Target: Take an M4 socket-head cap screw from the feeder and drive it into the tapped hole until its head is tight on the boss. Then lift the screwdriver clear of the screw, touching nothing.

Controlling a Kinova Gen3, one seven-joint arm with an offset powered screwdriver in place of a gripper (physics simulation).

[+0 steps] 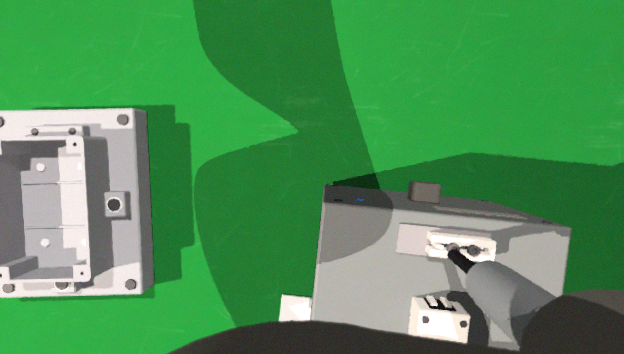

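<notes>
The screwdriver (454,254) reaches in from the lower right, a grey body with a thin black bit. Its tip is at a screw (452,247) in the white pick-up nest of the grey feeder (360,280). Whether the tip sits in the screw's socket, and whether the screw is held, I cannot tell. A second screw head (473,250) sits just right of it in the nest. At the left is a light grey housing (129,165). On its right flange a small square boss (125,211) has a dark round hole (114,204), with no screw seen in it.
A white block (439,325) with dark slots stands on the feeder's near part. A brown-grey knob (425,192) sticks out at the feeder's back edge. A white piece (296,308) shows at its left. Green table top lies between housing and feeder. Dark robot parts cover the bottom edge.
</notes>
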